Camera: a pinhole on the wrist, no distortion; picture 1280 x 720 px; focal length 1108.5 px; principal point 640.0 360.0 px. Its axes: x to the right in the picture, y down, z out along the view. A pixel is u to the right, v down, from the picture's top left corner.
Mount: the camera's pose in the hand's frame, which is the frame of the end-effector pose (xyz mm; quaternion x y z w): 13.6 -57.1 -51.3 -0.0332 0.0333 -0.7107 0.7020
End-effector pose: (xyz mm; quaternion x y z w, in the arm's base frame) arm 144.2 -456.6 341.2 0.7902 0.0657 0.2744 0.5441
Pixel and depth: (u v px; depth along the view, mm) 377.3 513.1 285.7
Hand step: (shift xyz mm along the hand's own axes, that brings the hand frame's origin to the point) 80.6 9.9 229.4
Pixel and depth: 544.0 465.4 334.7
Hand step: 77.1 -28.7 278.9
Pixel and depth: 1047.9 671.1 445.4
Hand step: 177.9 -222.8 380.5
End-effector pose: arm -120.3 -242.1 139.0 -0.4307 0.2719 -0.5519 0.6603
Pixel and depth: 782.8 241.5 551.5
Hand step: 5.8 -127.8 503.3
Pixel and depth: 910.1 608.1 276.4
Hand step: 100.3 -125.4 218.1
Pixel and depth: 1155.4 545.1 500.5
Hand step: 141.0 -291.2 439.2
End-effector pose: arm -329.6 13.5 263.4 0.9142 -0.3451 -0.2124 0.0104
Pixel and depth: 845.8 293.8 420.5
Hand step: 27.1 -135.2 369.7
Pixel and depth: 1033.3 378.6 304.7
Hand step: 46.0 -165.5 251.6
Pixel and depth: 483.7 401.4 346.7
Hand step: 59.7 -8.6 292.6
